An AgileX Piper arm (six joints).
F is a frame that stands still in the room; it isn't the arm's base.
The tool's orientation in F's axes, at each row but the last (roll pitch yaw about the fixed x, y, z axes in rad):
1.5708 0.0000 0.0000
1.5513 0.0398 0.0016
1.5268 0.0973 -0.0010
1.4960 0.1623 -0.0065
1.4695 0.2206 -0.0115
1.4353 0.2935 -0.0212
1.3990 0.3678 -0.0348
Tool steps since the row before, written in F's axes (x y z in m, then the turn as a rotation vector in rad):
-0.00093 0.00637 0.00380 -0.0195 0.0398 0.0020
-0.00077 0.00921 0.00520 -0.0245 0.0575 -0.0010
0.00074 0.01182 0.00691 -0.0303 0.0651 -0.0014
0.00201 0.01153 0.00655 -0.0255 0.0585 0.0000
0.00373 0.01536 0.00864 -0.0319 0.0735 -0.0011
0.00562 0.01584 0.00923 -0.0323 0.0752 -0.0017
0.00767 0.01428 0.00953 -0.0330 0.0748 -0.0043
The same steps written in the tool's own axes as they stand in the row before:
-0.00093 0.00380 -0.00637 -0.0195 0.0020 -0.0398
-0.00096 0.00534 -0.00911 -0.0243 -0.0008 -0.0576
0.00005 0.00746 -0.01150 -0.0301 -0.0015 -0.0652
0.00085 0.00762 -0.01100 -0.0255 0.0002 -0.0585
0.00158 0.01072 -0.01439 -0.0317 -0.0008 -0.0736
0.00239 0.01242 -0.01441 -0.0319 -0.0013 -0.0754
0.00326 0.01379 -0.01236 -0.0317 -0.0040 -0.0754

